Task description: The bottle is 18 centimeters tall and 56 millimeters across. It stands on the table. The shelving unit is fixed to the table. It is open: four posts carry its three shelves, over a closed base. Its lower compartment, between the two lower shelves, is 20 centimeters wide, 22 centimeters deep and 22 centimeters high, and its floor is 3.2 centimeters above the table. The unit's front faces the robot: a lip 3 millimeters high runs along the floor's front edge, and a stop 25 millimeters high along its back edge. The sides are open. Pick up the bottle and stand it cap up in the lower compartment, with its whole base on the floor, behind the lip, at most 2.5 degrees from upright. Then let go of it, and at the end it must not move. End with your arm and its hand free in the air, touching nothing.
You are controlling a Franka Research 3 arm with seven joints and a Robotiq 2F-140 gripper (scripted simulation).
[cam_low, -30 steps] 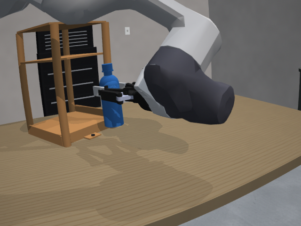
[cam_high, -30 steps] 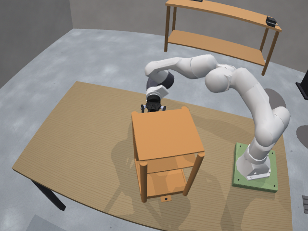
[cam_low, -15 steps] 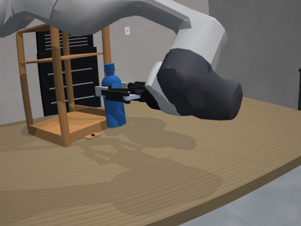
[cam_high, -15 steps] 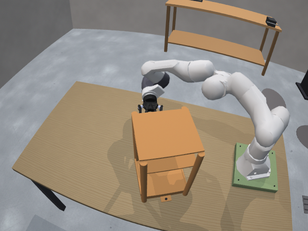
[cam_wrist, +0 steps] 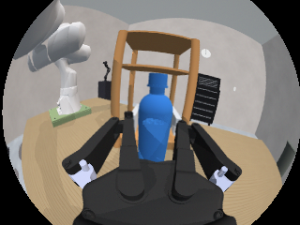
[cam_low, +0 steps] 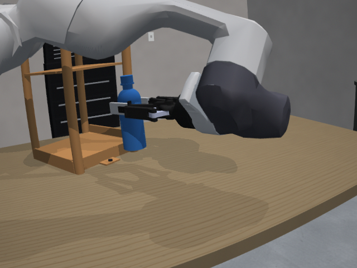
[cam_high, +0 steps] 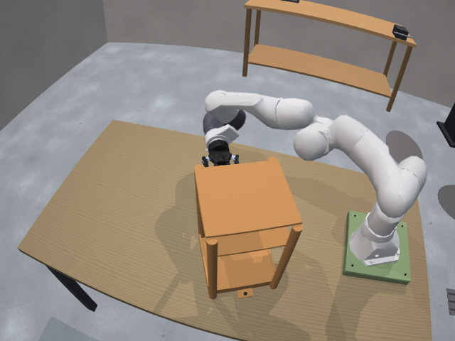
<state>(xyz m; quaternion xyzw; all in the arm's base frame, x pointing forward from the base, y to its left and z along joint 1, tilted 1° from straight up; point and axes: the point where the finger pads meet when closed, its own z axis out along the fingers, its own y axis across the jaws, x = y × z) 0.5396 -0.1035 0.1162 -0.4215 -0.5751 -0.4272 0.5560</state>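
Right now my hand is 200 mm to the right of the shelving unit, 70 mm past it and 30 mm below it. Round my hand: blue bottle: 10 mm above.
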